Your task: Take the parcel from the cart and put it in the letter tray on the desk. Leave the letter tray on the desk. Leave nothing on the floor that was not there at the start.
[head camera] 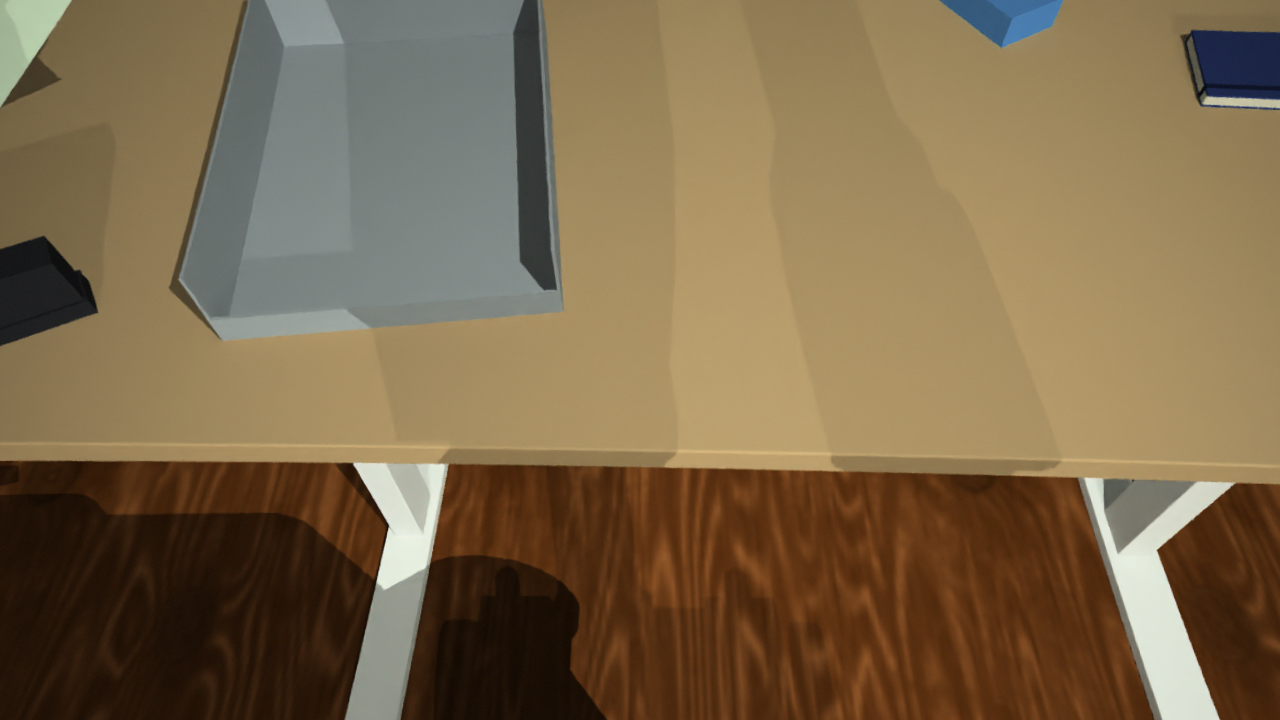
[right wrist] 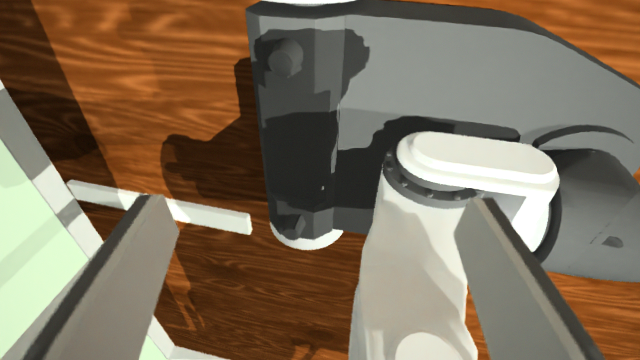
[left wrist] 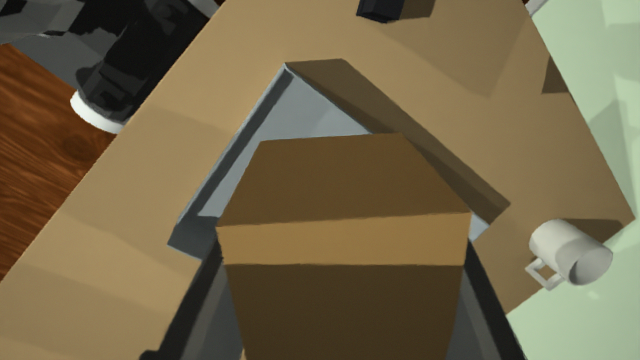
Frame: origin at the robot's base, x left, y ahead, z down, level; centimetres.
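Seen in the pictures: left gripper, fingertip midpoint: (left wrist: pixel 341 214); right gripper, fingertip midpoint: (right wrist: pixel 317 215).
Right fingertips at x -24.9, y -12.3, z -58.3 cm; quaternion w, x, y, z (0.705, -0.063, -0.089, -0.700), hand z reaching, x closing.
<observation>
Pixels of each thing's top centre, then the offset from my right fingertips to it. "spot": a spot on its surface instead. Level surfaces: height alone.
- brown box, top centre: (left wrist: pixel 369 329) dx +55.7, dy +41.2, dz -73.1 cm
- grey letter tray, top centre: (head camera: pixel 387 99) (left wrist: pixel 342 235) dx +46.9, dy +59.1, dz -43.9 cm
- desk, surface height: dz -36.9 cm
- black object, surface spot: (head camera: pixel 40 286) spot: dx +69.1, dy +41.9, dz -40.6 cm
- white mug, surface spot: (left wrist: pixel 567 252) spot: dx +67.6, dy +91.5, dz -43.7 cm
- blue block, surface spot: (head camera: pixel 1011 17) spot: dx -7.3, dy +74.5, dz -39.8 cm
- dark blue notebook, surface spot: (head camera: pixel 1239 67) spot: dx -25.3, dy +68.4, dz -38.1 cm
The parcel, a brown box (left wrist: pixel 345 240), is held between the fingers of my left gripper (left wrist: pixel 343 250). In the left wrist view it covers much of the grey letter tray (head camera: pixel 429 179) (left wrist: pixel 295 110), and tray corners show past it; its height over the tray is hard to judge. The tray is empty where it shows and lies on the desk (head camera: pixel 716 268) (left wrist: pixel 125 200), at the upper left in the head view. The parcel and left gripper do not show in the head view. My right gripper (right wrist: pixel 317 215) is open and empty, over the floor beside my base. The cart does not show.
A black object (head camera: pixel 40 286) (left wrist: pixel 381 10) lies near the tray. A white mug (left wrist: pixel 567 252) lies beyond the parcel, by the wall. A blue block (head camera: pixel 1011 17) and a dark blue notebook (head camera: pixel 1239 67) lie on the right of the desk. A white desk foot (right wrist: pixel 215 215) is near my base.
</observation>
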